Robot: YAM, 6 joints.
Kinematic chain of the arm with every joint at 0, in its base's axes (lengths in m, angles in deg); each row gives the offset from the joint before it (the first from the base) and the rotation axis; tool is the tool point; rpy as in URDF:
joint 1: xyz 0 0 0.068 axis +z
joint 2: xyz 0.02 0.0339 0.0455 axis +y
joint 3: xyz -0.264 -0.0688 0 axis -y
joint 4: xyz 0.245 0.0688 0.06 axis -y
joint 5: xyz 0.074 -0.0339 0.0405 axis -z
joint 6: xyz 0.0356 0 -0.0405 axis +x
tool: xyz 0 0 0 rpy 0 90 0
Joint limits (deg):
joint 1: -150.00..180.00
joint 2: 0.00..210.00
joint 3: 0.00..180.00
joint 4: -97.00..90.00
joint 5: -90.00..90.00
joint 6: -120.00..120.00
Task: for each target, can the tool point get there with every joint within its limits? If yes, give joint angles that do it. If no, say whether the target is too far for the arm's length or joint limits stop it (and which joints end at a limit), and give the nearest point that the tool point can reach.
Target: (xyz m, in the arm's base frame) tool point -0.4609 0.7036 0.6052
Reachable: no: too far | nearest point -0.3052 0.4659 0.4350 | short by 0.331 m
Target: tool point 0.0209 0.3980 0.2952
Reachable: yes | joints 87.75 101.73 89.04 -35.61 8.55 -95.06
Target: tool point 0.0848 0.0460 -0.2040
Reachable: yes | joints 45.37 186.42 53.94 -3.41 52.06 -43.34
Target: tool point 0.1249 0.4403 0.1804
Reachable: yes | joints 72.08 118.00 71.55 29.94 -27.82 -2.70
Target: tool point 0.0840 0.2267 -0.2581
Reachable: yes | joints 69.11 185.08 83.83 -17.25 -3.86 5.40
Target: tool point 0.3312 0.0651 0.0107
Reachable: yes | joints 16.38 136.31 70.60 -43.56 60.27 -31.13
